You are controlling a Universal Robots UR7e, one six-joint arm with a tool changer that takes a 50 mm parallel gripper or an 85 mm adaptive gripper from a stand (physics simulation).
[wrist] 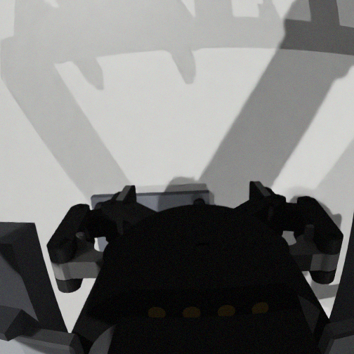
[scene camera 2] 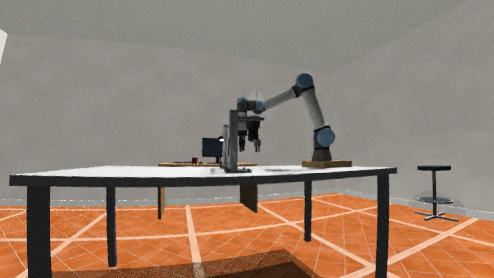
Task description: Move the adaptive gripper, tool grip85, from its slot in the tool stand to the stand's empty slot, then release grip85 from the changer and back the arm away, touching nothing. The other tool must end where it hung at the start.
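Frame: origin at the arm's base, x left, y down, z back, level; metres.
Seen in the pictures: arm's base, origin of the base link: (scene camera 2: 321,160).
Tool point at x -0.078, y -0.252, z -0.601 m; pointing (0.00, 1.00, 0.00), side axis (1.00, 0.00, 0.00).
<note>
Pixels of each thing's top centre, then the offset from my tool point to it. "pt": a spot on its surface instead. Level surfaces: height alone.
- adaptive gripper grip85, surface spot: (scene camera 2: 242,148) pt dz -0.005, dx +0.056, dy +0.160 m
- tool, middle of its top: (scene camera 2: 253,116) dz +0.010, dx +0.359, dy +0.000 m
- white table, its level: dy +0.300 m
The adaptive gripper grip85 (scene camera 2: 242,148) (wrist: 194,192) hangs at the far side of the tool stand (scene camera 2: 233,142). Its dark body fills the lower middle of the wrist view, with both fingers spread wide and nothing between them. Dark stand parts (wrist: 17,265) flank its body at the lower left and right. The arm's wrist (scene camera 2: 243,105) is directly over it, with the changer at or very near its top; whether they are locked together cannot be told. The other tool (scene camera 2: 254,131) hangs nearer the scene camera. The empty slot cannot be made out.
The stand's upright and the nearer tool are close beside the arm's wrist. The stand's foot plate (wrist: 150,201) shows behind grip85. The arm's base stands on a wooden block (scene camera 2: 326,164) on the white table (scene camera 2: 125,172). A monitor (scene camera 2: 211,147) and a stool (scene camera 2: 434,168) are farther off.
</note>
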